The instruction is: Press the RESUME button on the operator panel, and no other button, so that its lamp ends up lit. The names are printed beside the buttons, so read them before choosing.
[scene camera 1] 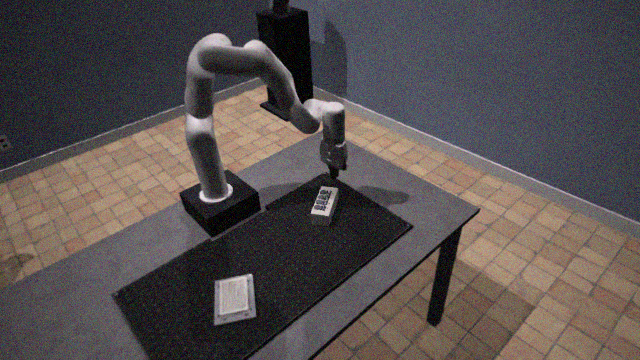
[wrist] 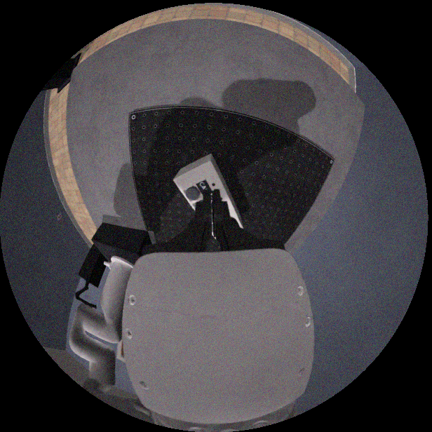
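Where they show: gripper, fingertip midpoint: (scene camera 1: 334,177); arm's base, origin of the base link: (scene camera 1: 216,193).
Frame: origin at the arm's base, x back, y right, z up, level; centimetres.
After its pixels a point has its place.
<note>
The operator panel (scene camera 1: 330,212) @[x -35.8, y -26.7, z -2.8 cm] (wrist: 202,171) is a pale box on the black mat, with a row of dark buttons and labels. In the wrist view one round dark button (wrist: 192,193) shows at one end, beside a dark label starting "CA" and a small dark lamp dot (wrist: 213,184). My gripper (scene camera 1: 334,176) @[x -28.0, y -35.9, z 4.4 cm] (wrist: 210,200) is shut and empty, pointing down near the panel's far end in the scene view, apparently above it. The fingers hide the other buttons and labels in the wrist view. The RESUME name is not readable in either view, and no lit lamp is visible.
The black perforated mat (scene camera 1: 280,250) @[x -34.2, y -4.6, z -7.9 cm] (wrist: 170,130) lies on the grey table (scene camera 1: 390,170) @[x -28.0, y -68.6, z -9.1 cm] (wrist: 175,65). A framed printed sheet (scene camera 1: 234,297) @[x -42.2, y 18.0, z -5.3 cm] lies near the mat's other end. The arm's black base (scene camera 1: 220,212) @[x -10.4, y 4.1, z -0.2 cm] (wrist: 122,242) stands beside the mat.
</note>
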